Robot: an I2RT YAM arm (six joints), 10 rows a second.
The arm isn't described. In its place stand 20 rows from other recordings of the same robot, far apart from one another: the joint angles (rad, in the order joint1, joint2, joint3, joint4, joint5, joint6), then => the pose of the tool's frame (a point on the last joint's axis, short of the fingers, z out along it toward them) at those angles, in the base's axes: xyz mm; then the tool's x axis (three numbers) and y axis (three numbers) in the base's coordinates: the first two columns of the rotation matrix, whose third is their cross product.
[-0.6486, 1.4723, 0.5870, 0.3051, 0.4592, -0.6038] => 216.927 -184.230 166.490 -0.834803 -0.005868 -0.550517 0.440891 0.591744 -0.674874
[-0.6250, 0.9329, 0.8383, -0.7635, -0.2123, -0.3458] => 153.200 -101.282 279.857 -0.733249 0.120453 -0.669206 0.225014 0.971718 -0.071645
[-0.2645, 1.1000, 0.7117, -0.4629, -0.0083, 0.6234] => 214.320 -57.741 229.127 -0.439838 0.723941 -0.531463 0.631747 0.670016 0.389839
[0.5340, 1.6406, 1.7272, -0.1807, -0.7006, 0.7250] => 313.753 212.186 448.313 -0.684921 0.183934 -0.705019 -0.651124 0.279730 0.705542
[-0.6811, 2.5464, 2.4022, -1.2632, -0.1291, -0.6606] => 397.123 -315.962 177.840 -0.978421 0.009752 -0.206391 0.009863 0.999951 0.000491
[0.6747, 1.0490, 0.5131, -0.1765, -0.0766, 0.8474] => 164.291 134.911 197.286 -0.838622 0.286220 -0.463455 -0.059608 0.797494 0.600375
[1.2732, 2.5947, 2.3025, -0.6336, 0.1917, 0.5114] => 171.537 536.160 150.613 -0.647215 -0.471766 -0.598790 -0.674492 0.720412 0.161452
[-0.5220, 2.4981, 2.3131, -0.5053, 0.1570, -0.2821] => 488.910 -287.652 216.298 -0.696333 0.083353 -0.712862 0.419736 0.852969 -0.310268
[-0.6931, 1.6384, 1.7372, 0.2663, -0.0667, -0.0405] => 292.316 -239.701 499.875 0.250564 -0.260625 -0.932359 0.600249 0.797438 -0.061598
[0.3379, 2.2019, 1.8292, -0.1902, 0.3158, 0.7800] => 491.428 160.957 235.770 -0.405256 0.566171 -0.717787 0.306227 0.823861 0.476947
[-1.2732, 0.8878, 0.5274, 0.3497, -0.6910, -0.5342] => 81.869 -189.556 286.944 -0.282670 -0.416450 -0.864099 0.471666 0.724062 -0.503255
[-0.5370, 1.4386, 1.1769, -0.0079, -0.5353, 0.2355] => 299.907 -157.418 341.903 -0.218449 0.363621 -0.905572 0.070448 0.931439 0.357013
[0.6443, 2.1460, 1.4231, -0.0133, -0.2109, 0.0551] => 369.432 286.857 144.866 -0.575221 -0.364779 -0.732160 -0.680712 0.709797 0.181164
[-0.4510, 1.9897, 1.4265, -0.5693, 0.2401, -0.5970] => 367.707 -187.483 176.289 -0.963036 -0.140313 -0.229941 -0.032878 0.908469 -0.416658
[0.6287, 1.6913, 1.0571, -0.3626, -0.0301, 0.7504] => 277.715 203.259 186.728 -0.906630 0.183532 -0.379919 0.023536 0.921035 0.388768
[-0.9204, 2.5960, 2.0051, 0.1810, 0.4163, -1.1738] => 339.908 -470.535 121.367 -0.971666 -0.115881 -0.206001 0.145725 0.392488 -0.908139
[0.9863, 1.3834, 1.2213, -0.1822, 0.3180, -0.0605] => 187.935 263.883 356.161 -0.147827 -0.327519 -0.933209 -0.639886 0.751144 -0.162259
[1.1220, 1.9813, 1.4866, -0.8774, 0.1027, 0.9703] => 172.964 350.755 184.798 -0.972531 -0.127946 -0.194457 -0.150518 0.982901 0.106070
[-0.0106, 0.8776, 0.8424, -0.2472, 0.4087, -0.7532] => 200.544 -16.274 338.189 -0.470968 -0.622686 -0.624861 0.094926 0.668452 -0.737673
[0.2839, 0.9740, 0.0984, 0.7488, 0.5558, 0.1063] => 176.177 31.839 168.974 -0.092650 0.066854 -0.993452 0.275883 0.960404 0.038901
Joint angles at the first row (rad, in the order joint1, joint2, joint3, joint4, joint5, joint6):
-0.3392 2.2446 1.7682 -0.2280 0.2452 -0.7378
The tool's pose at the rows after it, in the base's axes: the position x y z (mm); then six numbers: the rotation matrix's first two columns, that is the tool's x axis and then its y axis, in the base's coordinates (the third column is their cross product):
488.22 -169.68 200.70 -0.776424 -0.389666 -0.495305 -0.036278 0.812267 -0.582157
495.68 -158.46 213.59 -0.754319 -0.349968 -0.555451 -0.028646 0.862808 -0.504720
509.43 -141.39 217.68 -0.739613 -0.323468 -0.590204 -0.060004 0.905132 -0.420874
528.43 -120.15 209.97 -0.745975 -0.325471 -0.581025 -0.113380 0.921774 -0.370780
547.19 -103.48 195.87 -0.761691 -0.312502 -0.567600 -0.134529 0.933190 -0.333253
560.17 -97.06 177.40 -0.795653 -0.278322 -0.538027 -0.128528 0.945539 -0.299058
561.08 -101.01 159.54 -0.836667 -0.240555 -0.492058 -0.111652 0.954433 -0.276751
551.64 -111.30 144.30 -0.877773 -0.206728 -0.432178 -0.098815 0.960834 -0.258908
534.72 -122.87 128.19 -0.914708 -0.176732 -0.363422 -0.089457 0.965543 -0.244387
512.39 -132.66 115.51 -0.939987 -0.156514 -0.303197 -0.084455 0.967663 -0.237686
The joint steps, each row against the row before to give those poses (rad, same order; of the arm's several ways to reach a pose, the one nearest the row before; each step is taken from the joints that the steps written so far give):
0.0195 0.0111 0.0660 -0.0716 -0.0292 0.0581
0.0209 0.0086 0.0712 -0.0743 -0.0598 0.0813
0.0342 0.0457 0.1041 -0.0895 -0.0651 0.0658
0.0452 0.0883 0.1380 -0.0982 -0.0283 0.0308
0.0363 0.1104 0.1560 -0.0876 -0.0037 0.0387
0.0158 0.1195 0.1669 -0.1037 0.0088 0.0430
-0.0057 0.0605 0.0622 -0.0668 0.0138 0.0278
-0.0203 -0.0104 -0.0638 -0.0209 0.0095 0.0100
-0.0260 -0.0496 -0.1436 0.0161 0.0097 -0.0004
-0.0265 -0.0727 -0.1780 0.0427 0.0107 -0.0103

